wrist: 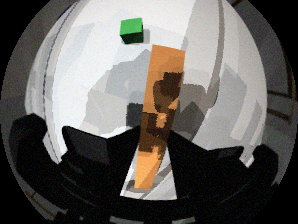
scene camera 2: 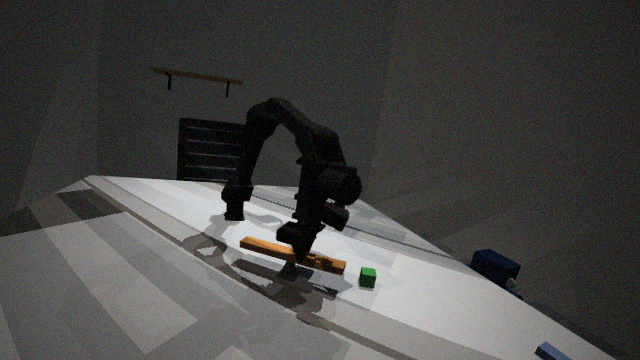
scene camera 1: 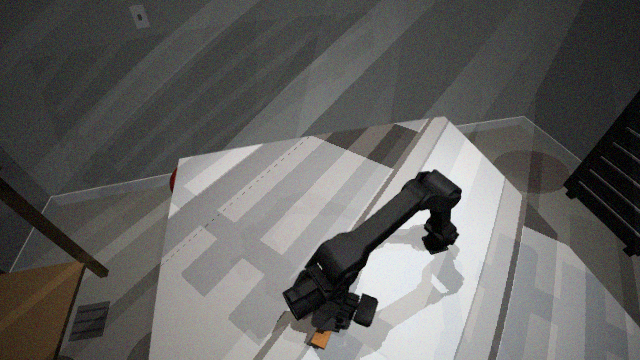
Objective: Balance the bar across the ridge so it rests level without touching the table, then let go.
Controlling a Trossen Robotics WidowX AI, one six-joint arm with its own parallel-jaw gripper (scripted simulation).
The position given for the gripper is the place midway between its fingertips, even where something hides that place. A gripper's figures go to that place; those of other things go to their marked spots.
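Labels:
The gripper (wrist: 154, 131) sits 100 mm from the lens, and there's an orange wooden bar (wrist: 166, 64) that's 90 mm from the lens.

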